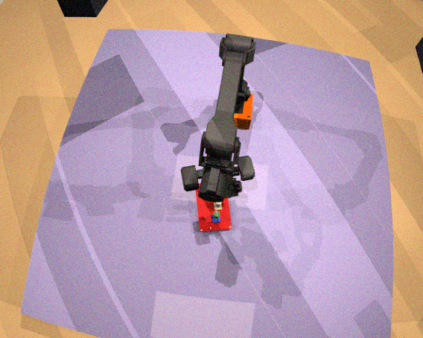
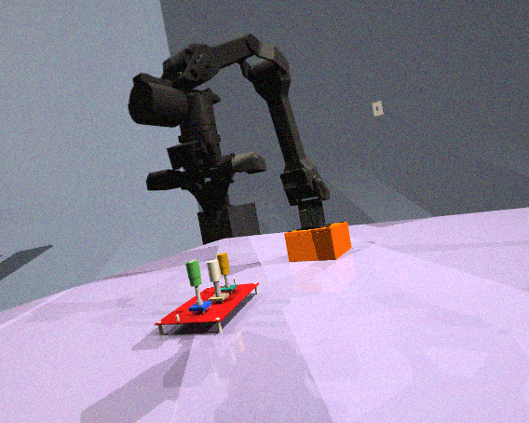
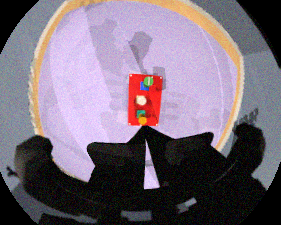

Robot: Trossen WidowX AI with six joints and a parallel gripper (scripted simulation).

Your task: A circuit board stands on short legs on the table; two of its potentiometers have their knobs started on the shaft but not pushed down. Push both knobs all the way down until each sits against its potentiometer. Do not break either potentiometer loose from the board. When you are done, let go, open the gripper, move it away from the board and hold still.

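My gripper tip is 7 cm above the yellow knob and 1 cm past it.
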